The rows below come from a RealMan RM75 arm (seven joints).
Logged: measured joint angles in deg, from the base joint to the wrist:
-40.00 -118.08 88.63 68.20 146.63 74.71 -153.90
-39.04 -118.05 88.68 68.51 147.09 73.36 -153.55
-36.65 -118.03 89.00 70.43 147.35 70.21 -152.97
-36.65 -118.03 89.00 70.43 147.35 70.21 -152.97
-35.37 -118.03 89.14 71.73 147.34 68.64 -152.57
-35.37 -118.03 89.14 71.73 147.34 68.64 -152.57
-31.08 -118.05 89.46 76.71 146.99 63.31 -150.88
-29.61 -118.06 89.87 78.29 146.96 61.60 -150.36
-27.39 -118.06 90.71 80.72 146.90 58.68 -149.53
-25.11 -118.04 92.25 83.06 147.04 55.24 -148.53
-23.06 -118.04 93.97 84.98 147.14 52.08 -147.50
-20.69 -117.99 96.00 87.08 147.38 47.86 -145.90
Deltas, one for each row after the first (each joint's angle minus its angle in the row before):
0.96 0.03 0.05 0.31 0.46 -1.35 0.35
2.39 0.02 0.32 1.92 0.26 -3.15 0.58
0.00 0.00 0.00 0.00 0.00 0.00 0.00
1.28 0.00 0.14 1.30 -0.01 -1.57 0.40
0.00 0.00 0.00 0.00 0.00 0.00 0.00
4.29 -0.02 0.32 4.98 -0.35 -5.33 1.69
1.47 -0.01 0.41 1.58 -0.03 -1.71 0.52
2.22 0.00 0.84 2.43 -0.06 -2.92 0.83
2.28 0.02 1.54 2.34 0.14 -3.44 1.00
2.05 0.00 1.72 1.92 0.10 -3.16 1.03
2.37 0.05 2.03 2.10 0.24 -4.22 1.60

